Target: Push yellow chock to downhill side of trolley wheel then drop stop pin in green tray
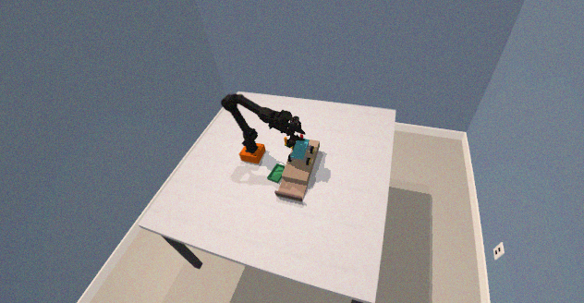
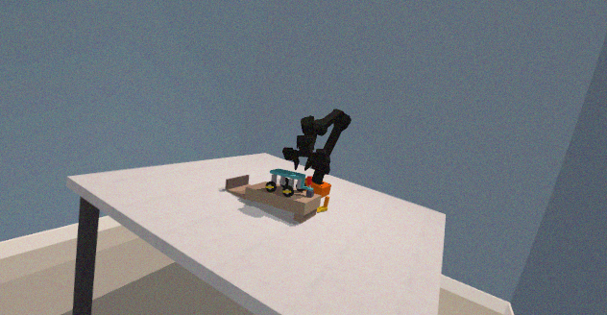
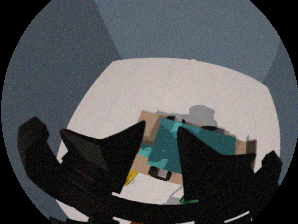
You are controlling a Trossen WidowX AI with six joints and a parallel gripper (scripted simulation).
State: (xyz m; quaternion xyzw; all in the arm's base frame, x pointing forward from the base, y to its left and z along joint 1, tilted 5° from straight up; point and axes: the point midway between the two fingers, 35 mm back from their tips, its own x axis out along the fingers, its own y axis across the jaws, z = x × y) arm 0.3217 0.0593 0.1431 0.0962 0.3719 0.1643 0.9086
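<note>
The red-headed stop pin lies 60 mm below my gripper tip, 40 mm to the left of it and 40 mm behind it. From my gripper tip the other things lie so: ramp 140 mm below, 60 mm to the right, 10 mm behind; then yellow chock 170 mm below, 150 mm behind, 70 mm to the left; then teal trolley 80 mm below, 50 mm to the right, 10 mm behind.
</note>
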